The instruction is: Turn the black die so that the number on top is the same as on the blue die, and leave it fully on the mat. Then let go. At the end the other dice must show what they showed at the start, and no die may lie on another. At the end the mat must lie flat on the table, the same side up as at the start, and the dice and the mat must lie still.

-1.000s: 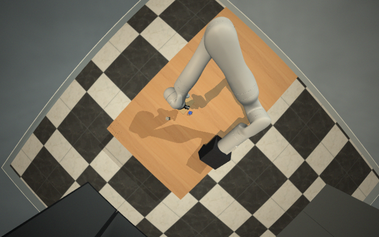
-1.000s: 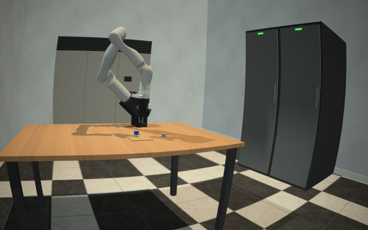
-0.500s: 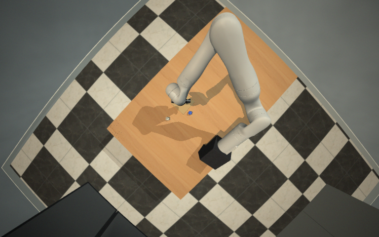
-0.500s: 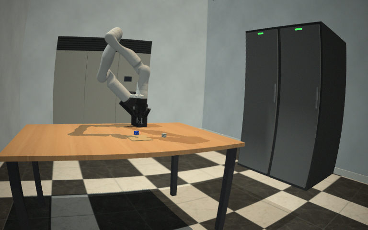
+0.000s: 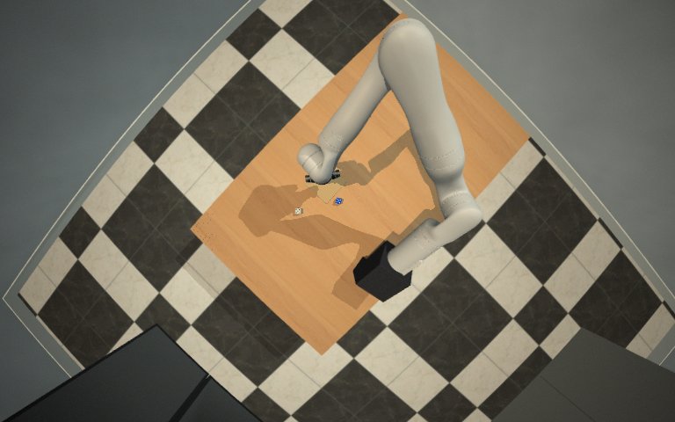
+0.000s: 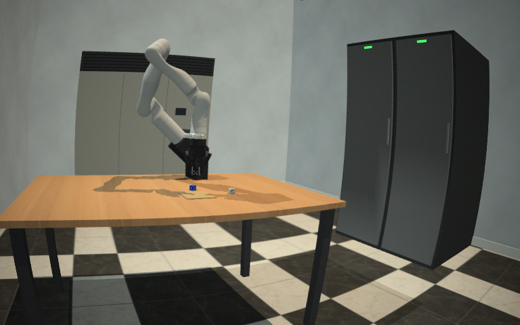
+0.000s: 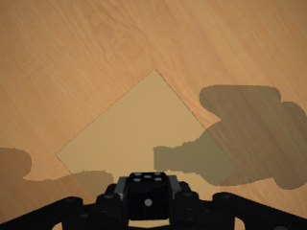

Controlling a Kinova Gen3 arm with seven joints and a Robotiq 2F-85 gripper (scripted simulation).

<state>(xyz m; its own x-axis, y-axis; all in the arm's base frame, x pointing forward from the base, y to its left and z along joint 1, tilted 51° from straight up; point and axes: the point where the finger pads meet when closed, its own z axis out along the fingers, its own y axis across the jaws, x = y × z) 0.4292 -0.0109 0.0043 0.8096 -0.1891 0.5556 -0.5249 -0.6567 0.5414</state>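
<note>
The tan mat is 110 mm below my hand. From my hand the other things lie so: blue die 100 mm below, 100 mm behind, 20 mm to the left; white die 180 mm to the left, 100 mm below, 10 mm behind; black die 10 mm below.
</note>
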